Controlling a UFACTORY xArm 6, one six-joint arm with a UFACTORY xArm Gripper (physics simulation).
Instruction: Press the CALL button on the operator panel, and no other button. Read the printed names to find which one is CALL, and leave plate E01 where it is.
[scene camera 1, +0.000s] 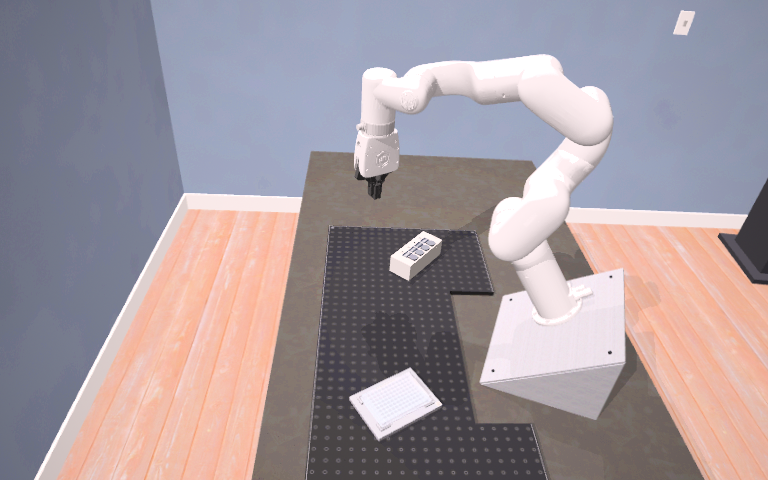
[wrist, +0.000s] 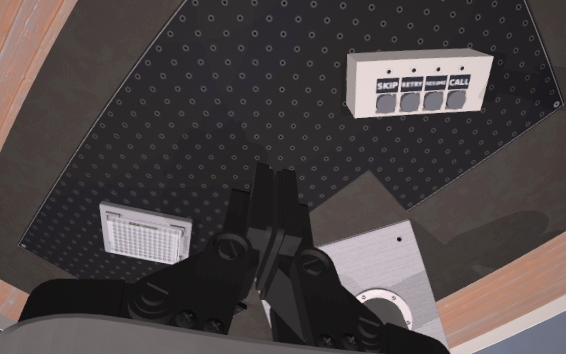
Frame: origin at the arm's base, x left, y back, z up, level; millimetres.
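Where they show: gripper, fingertip midpoint: (scene camera 1: 374, 196) (wrist: 266, 194); arm's base, link origin: (scene camera 1: 557, 309).
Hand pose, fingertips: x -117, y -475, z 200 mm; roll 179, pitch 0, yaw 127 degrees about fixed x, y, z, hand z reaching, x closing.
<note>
Each offset is from my fingertips to the top centre of the thing. Level surfaces: height alone.
The operator panel @(dz -236, dx -132, dy +124 mm) (scene camera 1: 407, 264) (wrist: 425, 62) is a cream box on the dark perforated mat. In the wrist view its four grey round buttons sit under printed names, left to right SKIP, RETRY, RESUME and CALL. The CALL button @(dz -236, dx -160, dy +163 mm) (wrist: 455, 100) is at the right end. The white plate @(dz -265, dx +376, dy +97 mm) (scene camera 1: 395, 400) (wrist: 144, 239), with a grid of wells, lies on the mat near the front in the scene view; no E01 print is legible on it. My gripper (scene camera 1: 374, 197) (wrist: 266, 194) is shut and empty. It hangs in the air, up and to the left of the panel in the scene view, apart from it.
The perforated mat @(dz -291 mm) (scene camera 1: 351, 316) (wrist: 200, 115) lies on the brown-grey table @(dz -304 mm) (scene camera 1: 294, 316). The arm's pale mounting block (scene camera 1: 555, 350) (wrist: 370, 255) stands to the right of the mat in the scene view. A blue wall is behind the table.
</note>
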